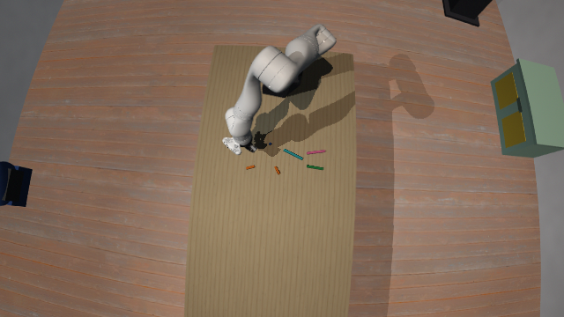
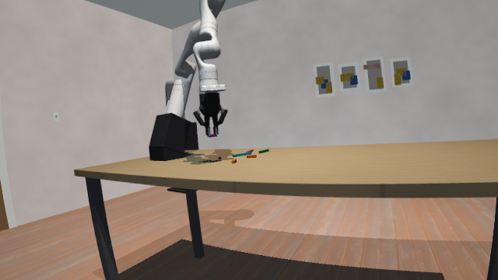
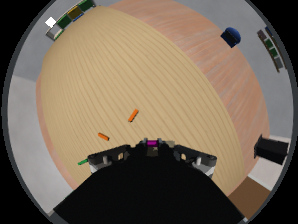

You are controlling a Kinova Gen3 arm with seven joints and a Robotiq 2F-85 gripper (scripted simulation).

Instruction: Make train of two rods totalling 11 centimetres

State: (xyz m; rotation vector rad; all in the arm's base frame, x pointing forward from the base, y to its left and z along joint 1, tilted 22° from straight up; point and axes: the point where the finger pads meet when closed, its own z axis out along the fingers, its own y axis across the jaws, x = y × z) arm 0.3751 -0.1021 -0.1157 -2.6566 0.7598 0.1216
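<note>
Right now the blue rod is 11 cm below my hand, 10 cm to the left of it and 5 cm behind it. The rest, counted from my hand: pink rod (32 cm to the left, 11 cm below, 5 cm behind); magenta rod (1 cm below); turquoise rod (21 cm to the left, 11 cm below, 2 cm behind).
</note>
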